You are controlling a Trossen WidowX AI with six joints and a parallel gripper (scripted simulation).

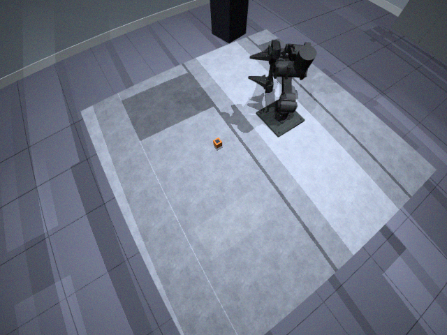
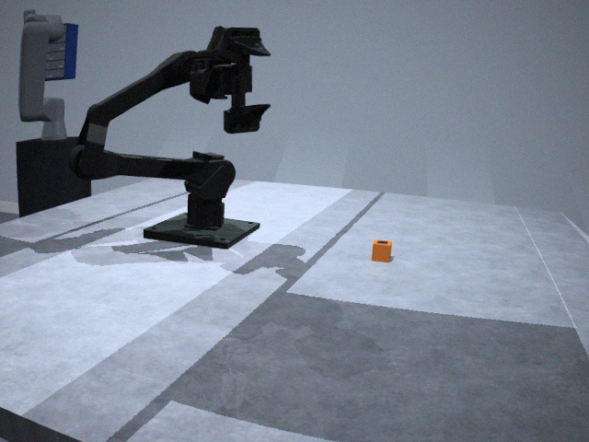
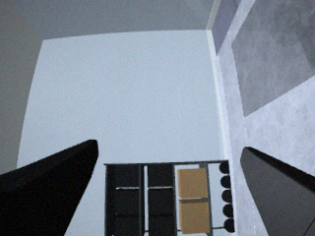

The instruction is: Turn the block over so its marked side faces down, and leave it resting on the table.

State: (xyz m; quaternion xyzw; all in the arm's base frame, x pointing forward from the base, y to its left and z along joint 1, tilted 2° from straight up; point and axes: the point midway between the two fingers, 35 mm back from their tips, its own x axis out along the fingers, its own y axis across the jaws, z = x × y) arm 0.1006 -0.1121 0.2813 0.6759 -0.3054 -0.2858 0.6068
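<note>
My gripper tip is now 200 mm short of the orange block, 30 mm to the right of it and 270 mm above it.
</note>
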